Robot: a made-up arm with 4 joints.
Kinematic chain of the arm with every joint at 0, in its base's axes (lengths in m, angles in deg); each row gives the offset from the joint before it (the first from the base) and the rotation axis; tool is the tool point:
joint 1: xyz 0 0 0.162 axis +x
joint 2: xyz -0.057 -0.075 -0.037 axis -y
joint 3: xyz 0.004 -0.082 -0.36 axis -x
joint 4: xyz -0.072 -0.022 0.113 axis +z
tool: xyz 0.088 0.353 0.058
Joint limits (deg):
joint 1: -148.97..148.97
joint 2: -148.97..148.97
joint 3: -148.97..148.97
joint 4: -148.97..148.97
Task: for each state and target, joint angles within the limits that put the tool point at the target. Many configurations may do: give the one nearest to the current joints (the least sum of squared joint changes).
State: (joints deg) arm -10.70 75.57 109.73 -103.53
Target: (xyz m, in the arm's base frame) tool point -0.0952 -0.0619 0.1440
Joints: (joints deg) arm 16.38 92.09 78.31 -148.97
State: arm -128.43 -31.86 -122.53 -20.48
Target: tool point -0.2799 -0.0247 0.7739
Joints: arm -116.23 -28.02 -148.97 15.37
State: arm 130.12 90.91 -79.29 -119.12
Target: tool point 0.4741 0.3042 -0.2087
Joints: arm 144.14 90.11 -58.33 -127.55
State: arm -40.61 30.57 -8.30 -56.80
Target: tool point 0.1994 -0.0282 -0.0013
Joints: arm -35.15 20.49 1.61 -33.62
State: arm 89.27 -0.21 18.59 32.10
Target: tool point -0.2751 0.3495 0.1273
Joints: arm 56.72 6.91 10.62 43.93
